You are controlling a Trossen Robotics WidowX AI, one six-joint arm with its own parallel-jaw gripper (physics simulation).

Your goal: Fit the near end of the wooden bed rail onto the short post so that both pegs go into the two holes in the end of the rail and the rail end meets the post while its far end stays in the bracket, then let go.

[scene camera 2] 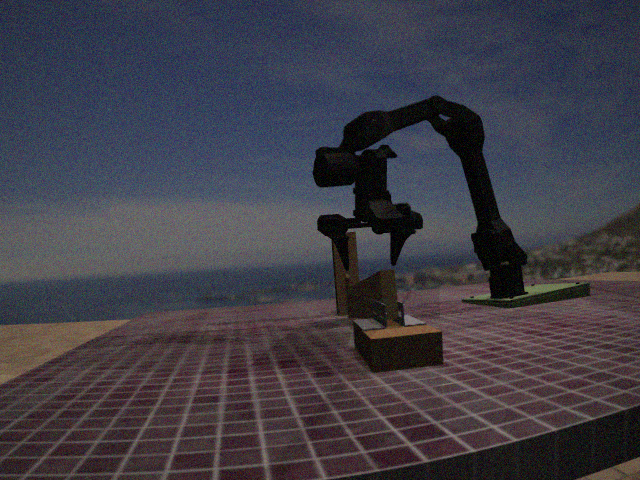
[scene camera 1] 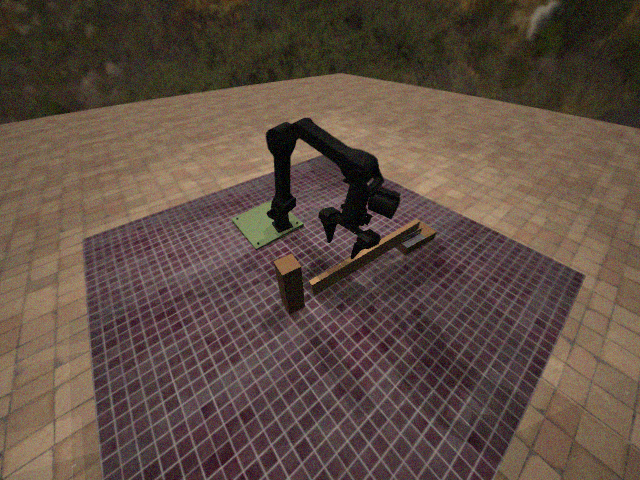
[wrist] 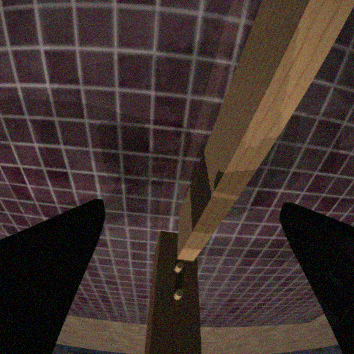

Labels:
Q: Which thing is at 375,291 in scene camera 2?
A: A wooden bed rail.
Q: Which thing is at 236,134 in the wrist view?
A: A wooden bed rail.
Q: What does my gripper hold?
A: Nothing.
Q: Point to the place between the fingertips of my gripper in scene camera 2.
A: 370,267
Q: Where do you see a metal bracket on wooden block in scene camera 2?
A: At 385,345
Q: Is my gripper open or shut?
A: Open.

